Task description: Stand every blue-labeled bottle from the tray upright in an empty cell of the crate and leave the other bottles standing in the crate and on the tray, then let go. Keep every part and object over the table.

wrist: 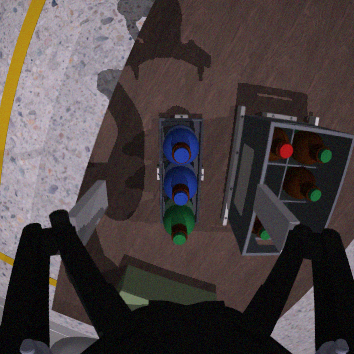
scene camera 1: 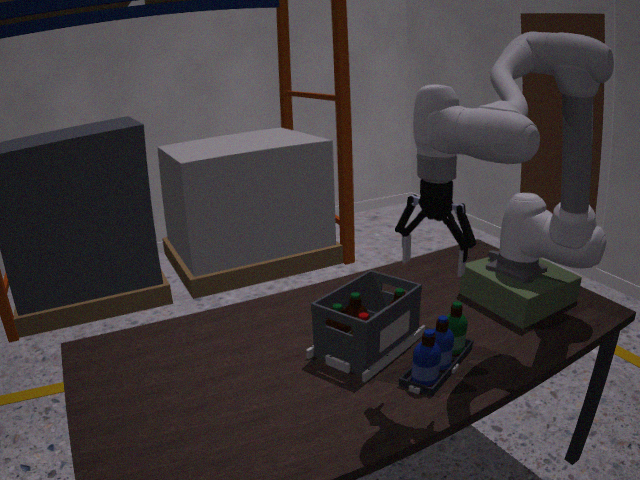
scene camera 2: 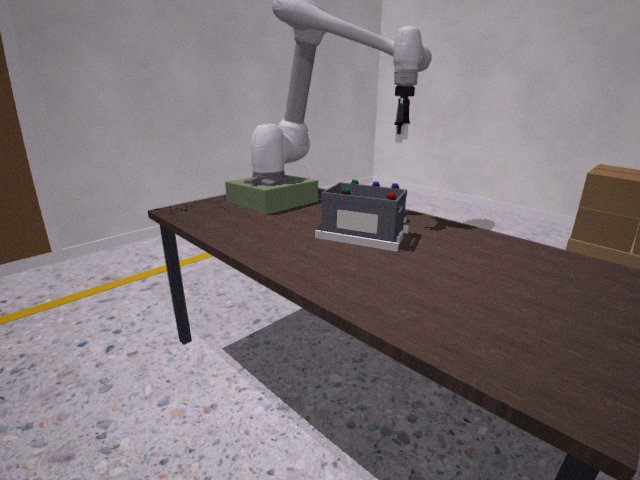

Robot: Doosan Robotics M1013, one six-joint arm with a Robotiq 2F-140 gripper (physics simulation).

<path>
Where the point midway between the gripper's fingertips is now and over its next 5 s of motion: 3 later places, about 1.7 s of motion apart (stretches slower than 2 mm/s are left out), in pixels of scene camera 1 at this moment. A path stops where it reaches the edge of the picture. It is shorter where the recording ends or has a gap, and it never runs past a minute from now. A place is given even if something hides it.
My gripper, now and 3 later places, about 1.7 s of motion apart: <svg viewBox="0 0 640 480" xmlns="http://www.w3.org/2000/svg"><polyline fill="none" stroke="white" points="433,267 430,342 431,336 431,332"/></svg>
</path>
